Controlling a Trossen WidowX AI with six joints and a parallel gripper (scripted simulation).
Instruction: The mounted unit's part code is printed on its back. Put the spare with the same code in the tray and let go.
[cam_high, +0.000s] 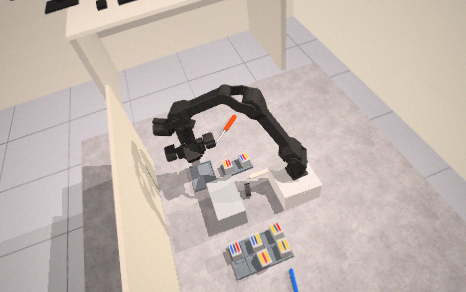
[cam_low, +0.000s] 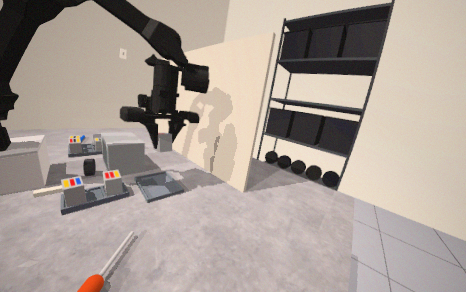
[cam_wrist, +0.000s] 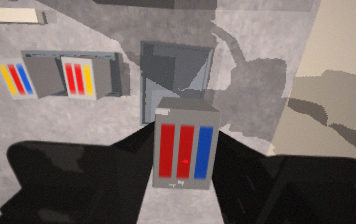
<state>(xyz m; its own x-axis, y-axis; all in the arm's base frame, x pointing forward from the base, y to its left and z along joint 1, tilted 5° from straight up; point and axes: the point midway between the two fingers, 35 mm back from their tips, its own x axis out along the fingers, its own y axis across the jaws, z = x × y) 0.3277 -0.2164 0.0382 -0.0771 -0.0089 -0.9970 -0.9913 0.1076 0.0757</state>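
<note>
The tray is 110 mm below my gripper tip and 10 mm behind it. The rest, counted from my gripper tip: mounted unit (200 mm to the left, 70 mm below, 40 mm behind); then tall beige panel (210 mm ahead, 170 mm to the left, 110 mm above); then cream stick (220 mm behind, 110 mm to the left, 110 mm below).
</note>
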